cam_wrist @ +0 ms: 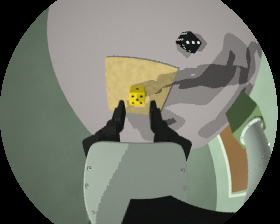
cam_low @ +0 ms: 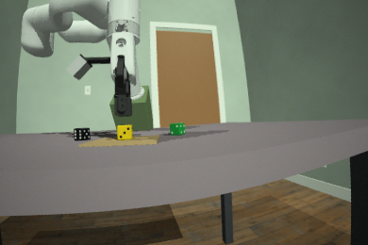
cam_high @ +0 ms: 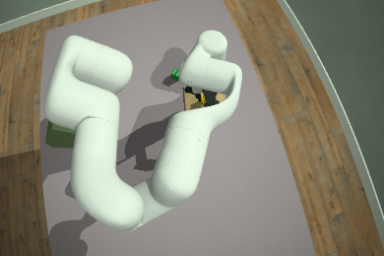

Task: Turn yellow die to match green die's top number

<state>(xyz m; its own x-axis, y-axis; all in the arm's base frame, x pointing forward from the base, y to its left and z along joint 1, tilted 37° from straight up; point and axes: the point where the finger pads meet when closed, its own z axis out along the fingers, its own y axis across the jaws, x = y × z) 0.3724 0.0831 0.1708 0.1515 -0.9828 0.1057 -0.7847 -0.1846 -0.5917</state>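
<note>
Right now the yellow die is 50 mm below my hand. Round my hand: green die: 110 mm to the left, 100 mm behind, 60 mm below; then black die: 130 mm to the right, 60 mm below, 60 mm behind; then mat: 70 mm below.
</note>
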